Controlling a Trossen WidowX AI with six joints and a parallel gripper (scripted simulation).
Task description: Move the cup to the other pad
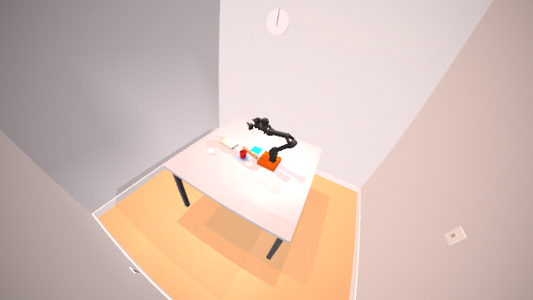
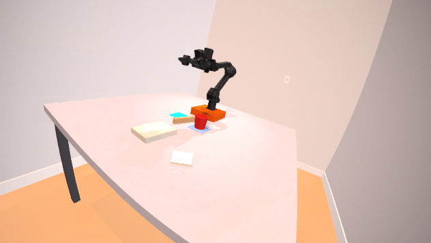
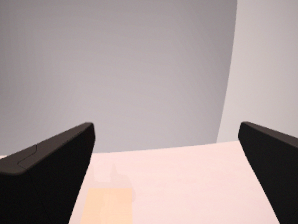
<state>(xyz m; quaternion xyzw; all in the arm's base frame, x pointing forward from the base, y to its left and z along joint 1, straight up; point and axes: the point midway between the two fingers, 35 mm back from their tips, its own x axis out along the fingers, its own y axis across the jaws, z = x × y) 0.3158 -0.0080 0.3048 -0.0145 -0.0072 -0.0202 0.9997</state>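
Now: gripper tip 70 mm past the red cup, 140 mm to the right of it and 310 mm above it. From my gripper tip the other things lie so: wooden bar (90 mm behind, 40 mm to the left, 350 mm below); then cyan pad (100 mm behind, 60 mm to the right, 360 mm below); then pale blue pad (70 mm behind, 140 mm to the left, 360 mm below).
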